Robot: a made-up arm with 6 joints.
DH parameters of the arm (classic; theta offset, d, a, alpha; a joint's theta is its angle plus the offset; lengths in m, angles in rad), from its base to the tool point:
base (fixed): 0.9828 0 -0.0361 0
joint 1: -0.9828 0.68 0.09 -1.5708
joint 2: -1.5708 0 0.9 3.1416
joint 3: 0 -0.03 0.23 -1.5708
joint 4: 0 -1.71 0.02 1.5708
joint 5: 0 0 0.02 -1.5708
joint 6: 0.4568 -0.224 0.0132 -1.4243
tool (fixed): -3.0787 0.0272 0 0
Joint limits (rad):
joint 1: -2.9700..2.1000
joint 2: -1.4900..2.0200
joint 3: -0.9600..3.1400
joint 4: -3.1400..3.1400
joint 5: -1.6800..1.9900
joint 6: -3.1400..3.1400
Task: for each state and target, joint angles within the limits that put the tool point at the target. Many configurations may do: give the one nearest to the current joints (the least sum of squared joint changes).
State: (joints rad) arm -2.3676 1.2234 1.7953 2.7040 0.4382 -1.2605
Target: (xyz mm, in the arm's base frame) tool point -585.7 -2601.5 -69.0
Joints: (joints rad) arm -1.8297 1.5238 1.0580 2.7135 0.8326 -1.2729
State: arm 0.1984 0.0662 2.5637 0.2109 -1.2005 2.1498
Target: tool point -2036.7 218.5 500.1
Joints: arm -0.1329 -0.6613 2.9647 0.1949 -1.1111 2.1537
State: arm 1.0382 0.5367 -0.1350 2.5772 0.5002 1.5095
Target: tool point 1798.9 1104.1 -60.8
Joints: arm 0.5199 0.8460 0.0007 2.5913 0.4174 1.5062
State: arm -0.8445 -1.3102 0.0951 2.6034 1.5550 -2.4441
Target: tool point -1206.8 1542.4 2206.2
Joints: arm -0.8276 -1.3569 0.9012 2.4936 1.1034 -2.4986
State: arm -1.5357 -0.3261 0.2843 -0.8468 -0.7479 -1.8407
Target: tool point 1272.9 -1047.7 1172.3
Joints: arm -0.7432 -0.3303 -0.5934 -0.8365 -0.9840 -1.8528
